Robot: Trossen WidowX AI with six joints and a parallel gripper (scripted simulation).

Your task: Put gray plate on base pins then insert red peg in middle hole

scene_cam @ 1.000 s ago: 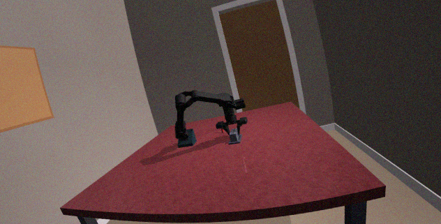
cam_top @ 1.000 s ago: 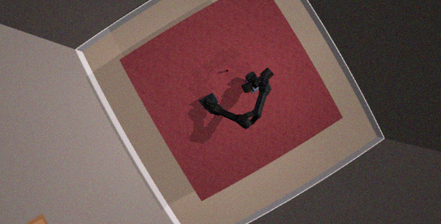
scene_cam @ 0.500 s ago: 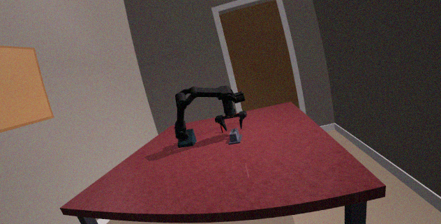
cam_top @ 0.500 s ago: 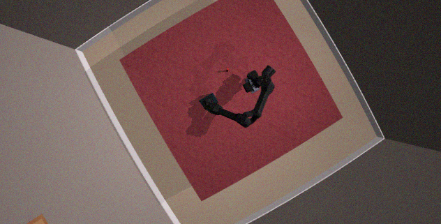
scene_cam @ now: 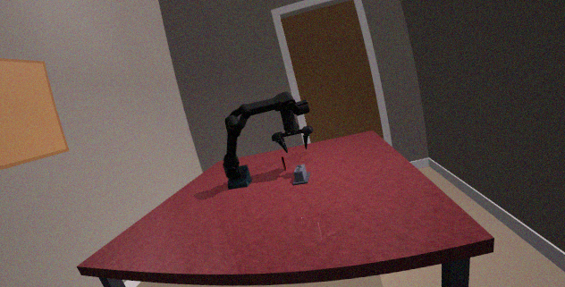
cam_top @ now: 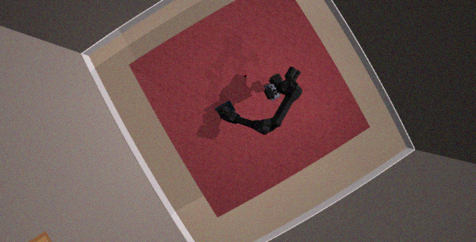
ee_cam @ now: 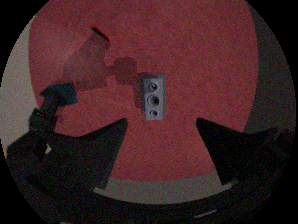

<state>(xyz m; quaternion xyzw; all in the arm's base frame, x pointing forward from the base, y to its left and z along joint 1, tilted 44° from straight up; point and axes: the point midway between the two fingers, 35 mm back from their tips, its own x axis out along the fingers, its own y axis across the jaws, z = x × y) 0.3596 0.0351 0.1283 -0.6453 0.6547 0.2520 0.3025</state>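
The red peg is 19 cm to the left of my gripper tip, 12 cm behind it and 10 cm below it. Also, from my gripper tip: base (14 cm below, 1 cm behind); gray plate (10 cm below, 1 cm behind).
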